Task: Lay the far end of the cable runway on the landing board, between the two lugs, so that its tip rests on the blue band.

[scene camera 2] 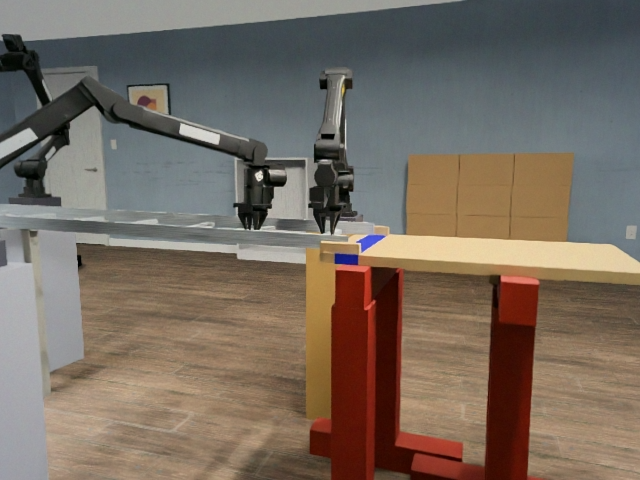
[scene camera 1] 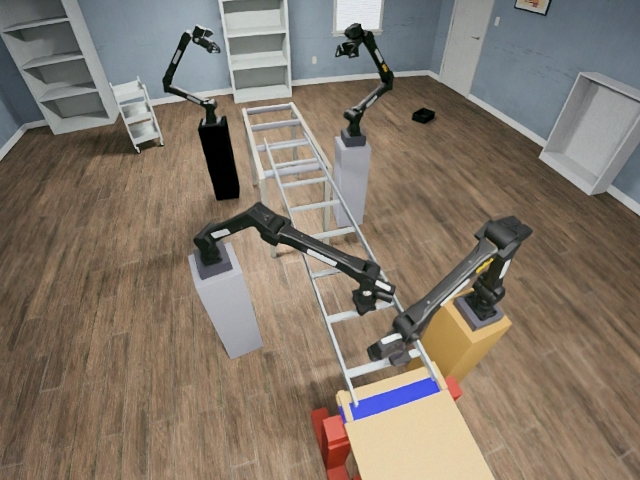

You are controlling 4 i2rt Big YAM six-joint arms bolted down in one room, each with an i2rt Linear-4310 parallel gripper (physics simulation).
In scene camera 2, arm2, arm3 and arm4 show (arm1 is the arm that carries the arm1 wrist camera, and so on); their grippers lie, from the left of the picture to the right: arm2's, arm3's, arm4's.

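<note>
The cable runway is a long grey ladder. Its rail ends lie over the blue band of the landing board, between the left lug and right lug. The near lug hides the rail's underside, so contact cannot be told. Arm3's gripper is shut on a rung. Arm4's gripper is shut on the end rung. Fingertips are behind the near rail. Arm2's gripper is cut off. Two rear grippers hang empty, off the runway.
A pale frame bears the runway's rear part. Red trestles carry the board. Grey pedestals, a black one and a yellow one flank the runway. A white cart stands back left.
</note>
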